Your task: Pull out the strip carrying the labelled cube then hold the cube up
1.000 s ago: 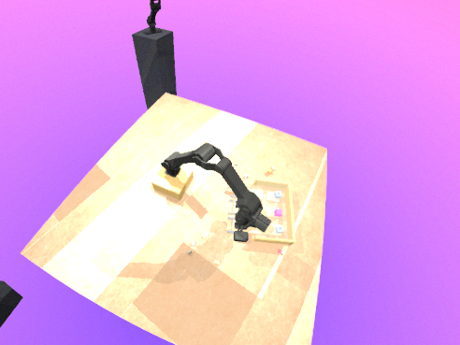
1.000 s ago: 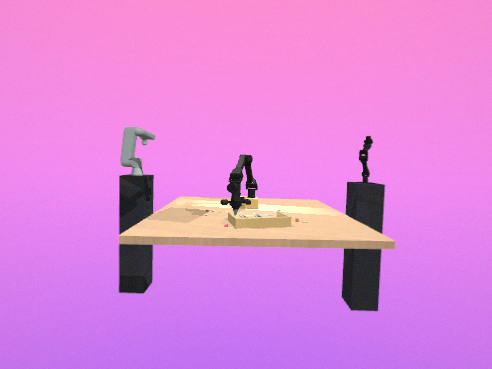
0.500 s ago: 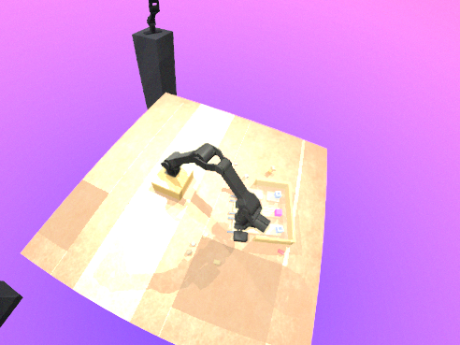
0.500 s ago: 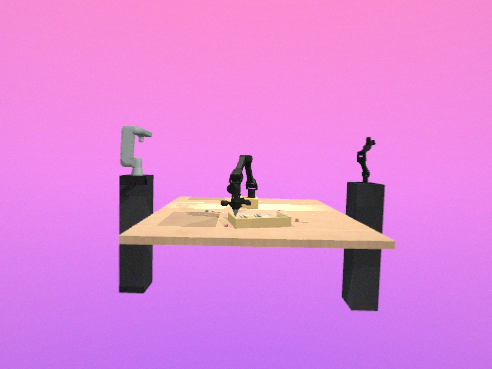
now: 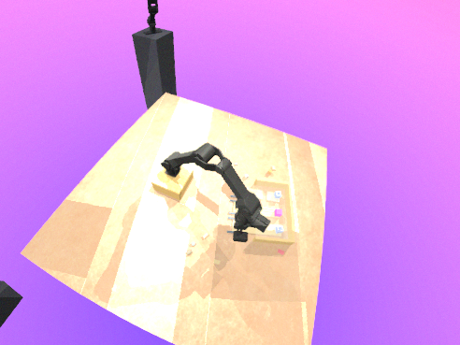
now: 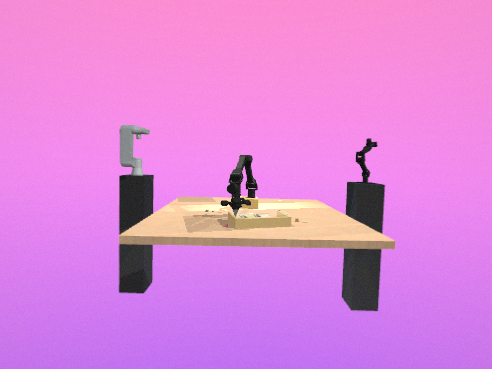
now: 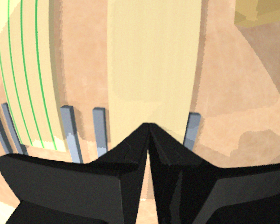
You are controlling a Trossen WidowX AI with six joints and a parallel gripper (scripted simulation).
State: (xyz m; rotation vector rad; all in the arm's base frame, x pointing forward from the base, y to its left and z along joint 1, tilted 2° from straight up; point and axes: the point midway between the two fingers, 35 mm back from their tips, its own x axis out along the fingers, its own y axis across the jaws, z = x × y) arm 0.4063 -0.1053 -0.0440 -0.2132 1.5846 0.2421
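My gripper tip is now 90 mm short of the pale band and 30 mm to the right of it.
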